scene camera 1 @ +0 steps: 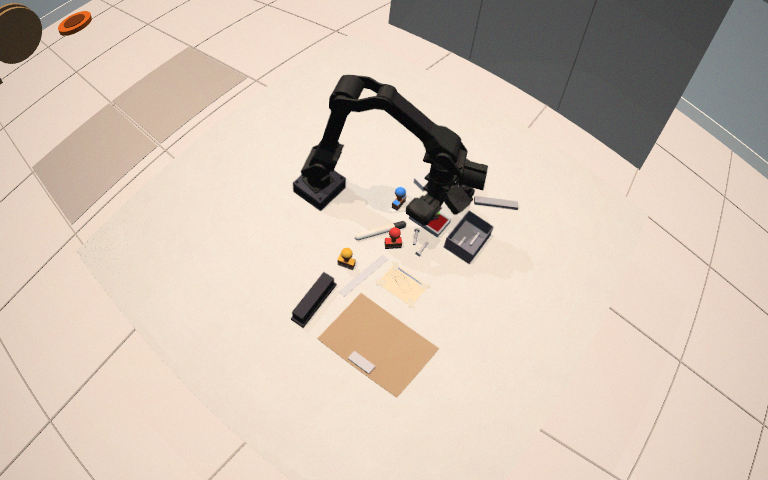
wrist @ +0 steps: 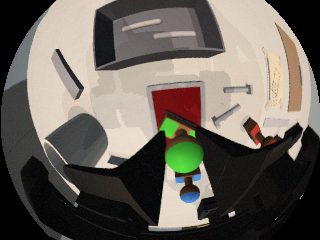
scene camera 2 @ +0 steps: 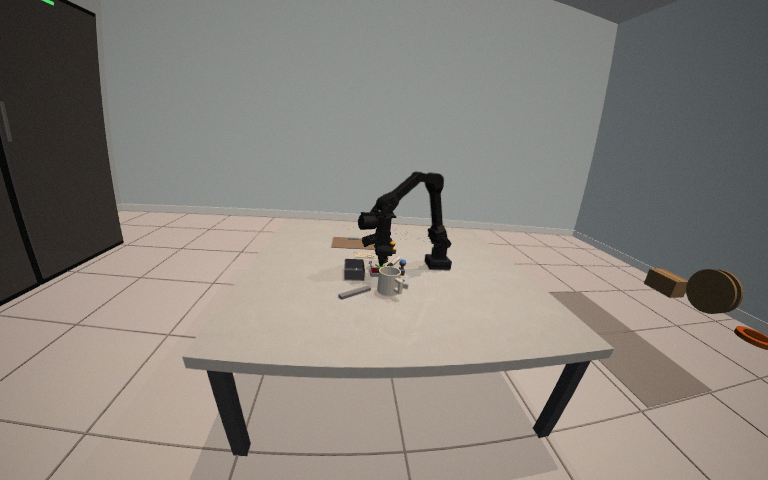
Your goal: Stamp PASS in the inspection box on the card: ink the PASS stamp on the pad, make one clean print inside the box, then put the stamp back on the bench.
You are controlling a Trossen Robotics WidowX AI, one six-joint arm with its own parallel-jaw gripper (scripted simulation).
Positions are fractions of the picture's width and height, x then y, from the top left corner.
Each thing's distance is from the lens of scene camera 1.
dark tray (scene camera 1: 0.61, 0.49): 1.41 m
black block (scene camera 1: 0.42, 0.59): 1.25 m
brown mat (scene camera 1: 0.49, 0.72): 1.23 m
cream card (scene camera 1: 0.53, 0.60): 1.30 m
The marked spots on the dark tray and the black block are 0.40 m apart.
